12 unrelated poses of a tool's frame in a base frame.
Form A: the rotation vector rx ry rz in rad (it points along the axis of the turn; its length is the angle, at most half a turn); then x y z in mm.
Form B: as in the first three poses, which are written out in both.
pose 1, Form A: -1.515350, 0.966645, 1.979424, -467.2, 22.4, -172.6
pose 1, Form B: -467.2, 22.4, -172.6, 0.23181, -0.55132, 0.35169, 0.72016
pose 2, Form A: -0.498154, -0.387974, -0.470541, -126.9, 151.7, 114.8
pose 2, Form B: -126.9, 151.7, 114.8, 0.92348, -0.24269, -0.18901, -0.22924
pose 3, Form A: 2.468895, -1.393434, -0.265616, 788.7, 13.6, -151.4
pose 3, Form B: 788.7, 13.6, -151.4, 0.14657, 0.85771, -0.48409, -0.09228
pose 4, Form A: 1.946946, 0.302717, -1.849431, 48.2, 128.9, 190.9
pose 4, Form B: 48.2, 128.9, 190.9, 0.21787, 0.70316, 0.10933, -0.66794
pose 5, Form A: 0.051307, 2.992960, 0.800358, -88.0, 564.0, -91.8
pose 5, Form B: -88.0, 564.0, -91.8, 0.02152, 0.01655, 0.96570, 0.25824
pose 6, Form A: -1.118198, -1.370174, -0.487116, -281.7, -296.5, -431.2
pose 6, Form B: -281.7, -296.5, -431.2, 0.60805, -0.48394, -0.59299, -0.21082
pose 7, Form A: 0.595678, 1.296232, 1.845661, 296.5, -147.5, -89.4
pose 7, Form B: 296.5, -147.5, -89.4, 0.39351, 0.23476, 0.51085, 0.72738
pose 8, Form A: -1.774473, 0.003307, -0.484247, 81.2, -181.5, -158.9
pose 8, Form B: 81.2, -181.5, -158.9, 0.60607, -0.76735, 0.00143, -0.20941
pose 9, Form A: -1.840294, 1.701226, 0.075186, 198.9, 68.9, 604.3
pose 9, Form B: 198.9, 68.9, 604.3, 0.31186, -0.69737, 0.64467, 0.02849
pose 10, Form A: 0.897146, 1.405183, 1.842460, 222.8, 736.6, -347.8
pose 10, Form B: 222.8, 736.6, -347.8, 0.32254, 0.34176, 0.53530, 0.70187
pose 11, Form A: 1.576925, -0.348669, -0.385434, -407.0, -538.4, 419.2
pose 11, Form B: -407.0, -538.4, 419.2, 0.67474, 0.70096, -0.15499, -0.17133
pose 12, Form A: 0.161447, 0.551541, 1.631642, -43.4, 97.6, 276.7
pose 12, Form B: -43.4, 97.6, 276.7, 0.64868, 0.07103, 0.24265, 0.71784
